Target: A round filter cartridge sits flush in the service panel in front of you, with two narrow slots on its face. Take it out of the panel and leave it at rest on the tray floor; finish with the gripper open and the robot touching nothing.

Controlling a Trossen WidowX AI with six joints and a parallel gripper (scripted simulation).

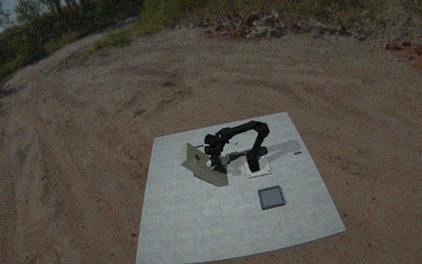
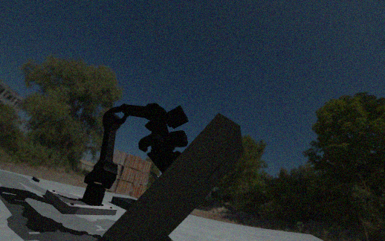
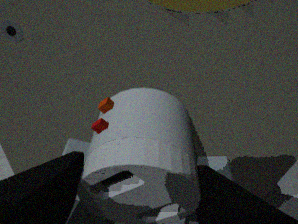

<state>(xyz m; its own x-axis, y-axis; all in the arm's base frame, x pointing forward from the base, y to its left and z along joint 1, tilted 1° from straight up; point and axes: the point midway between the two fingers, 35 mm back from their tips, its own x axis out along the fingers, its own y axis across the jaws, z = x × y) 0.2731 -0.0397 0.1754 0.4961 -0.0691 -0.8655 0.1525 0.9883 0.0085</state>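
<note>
The service panel is 4 cm ahead of my gripper tip, 2 cm below it and 1 cm to the right of it. From my gripper tip the other things lie so: small pale block: 38 cm to the right, 16 cm below, 5 cm behind; then grey tray: 33 cm to the left, 30 cm behind, 16 cm below; then round grey filter cartridge: right at my gripper tip.
</note>
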